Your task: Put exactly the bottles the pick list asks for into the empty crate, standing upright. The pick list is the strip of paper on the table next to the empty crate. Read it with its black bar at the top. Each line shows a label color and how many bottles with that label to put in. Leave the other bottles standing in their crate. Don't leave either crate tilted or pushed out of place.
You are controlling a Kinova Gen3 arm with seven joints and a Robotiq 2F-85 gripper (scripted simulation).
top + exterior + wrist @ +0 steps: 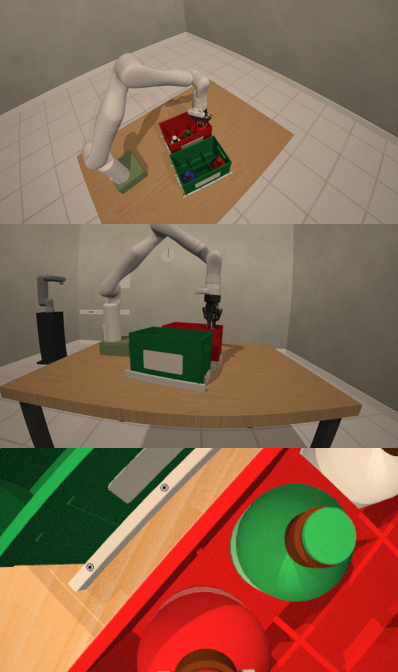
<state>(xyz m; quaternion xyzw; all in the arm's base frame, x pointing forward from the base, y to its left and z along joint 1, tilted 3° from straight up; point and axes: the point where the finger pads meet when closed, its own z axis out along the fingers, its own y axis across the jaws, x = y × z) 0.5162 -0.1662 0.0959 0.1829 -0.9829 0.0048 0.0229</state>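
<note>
The red-label bottle lies 70 mm below my hand. Round my hand: red crate 100 mm below, 70 mm to the left, 70 mm behind; then green-label bottle 100 mm below, 80 mm behind, 30 mm to the left; then white-labelled bottle 170 mm behind, 100 mm below, 60 mm to the left.
</note>
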